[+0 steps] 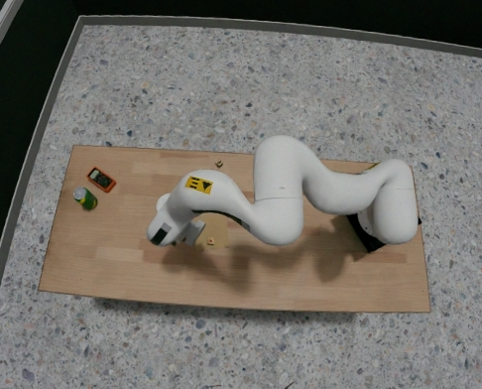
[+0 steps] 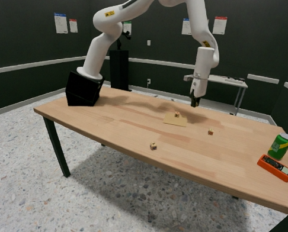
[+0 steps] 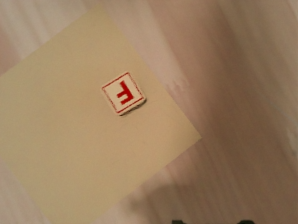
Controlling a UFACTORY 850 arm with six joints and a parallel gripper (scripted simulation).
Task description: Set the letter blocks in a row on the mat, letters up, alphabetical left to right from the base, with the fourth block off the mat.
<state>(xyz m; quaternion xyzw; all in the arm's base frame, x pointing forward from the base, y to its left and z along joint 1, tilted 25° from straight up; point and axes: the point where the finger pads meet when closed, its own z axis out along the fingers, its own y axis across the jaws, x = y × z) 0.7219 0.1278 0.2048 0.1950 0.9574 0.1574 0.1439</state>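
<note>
Right now the tan mat is 9 cm behind my hand, 5 cm to the right of it and 12 cm below it. Also, from my hand: green can 46 cm ahead, 10 cm to the right, 6 cm below; then orange meter 44 cm ahead, 21 cm to the right, 10 cm below.
</note>
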